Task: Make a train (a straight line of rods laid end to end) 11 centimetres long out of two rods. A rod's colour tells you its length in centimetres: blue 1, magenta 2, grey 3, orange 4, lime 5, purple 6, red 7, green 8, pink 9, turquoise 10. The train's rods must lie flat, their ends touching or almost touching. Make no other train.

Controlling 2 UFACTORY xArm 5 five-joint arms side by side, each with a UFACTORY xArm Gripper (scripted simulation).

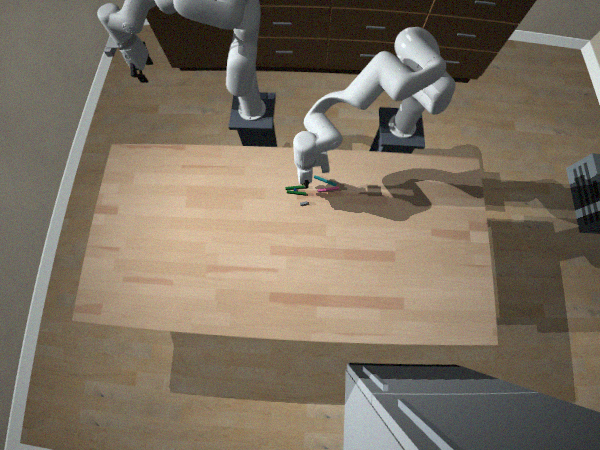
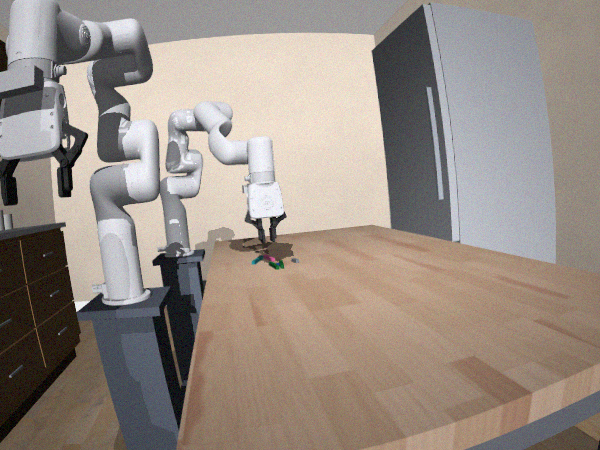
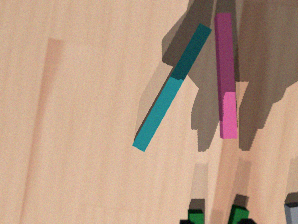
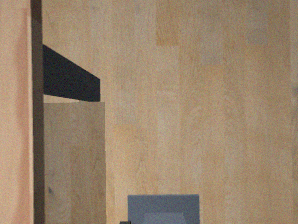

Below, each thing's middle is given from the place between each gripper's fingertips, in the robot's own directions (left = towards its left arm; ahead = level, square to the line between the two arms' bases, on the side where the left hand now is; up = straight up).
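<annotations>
There's the turquoise rod [image 3: 202, 32], and from my left hand [image 2: 268, 242] it's 80 mm below, 80 mm to the left and 40 mm behind. The pink rod [image 3: 223, 27] is 80 mm below that same left hand and 100 mm to the left of it. Now for my right hand [image 2: 37, 201]: it's 77 cm to the right of the turquoise rod, 24 cm above it and 29 cm short of it. And the pink rod, counting from my right hand, is 79 cm to the left, 33 cm ahead and 24 cm below.
</annotations>
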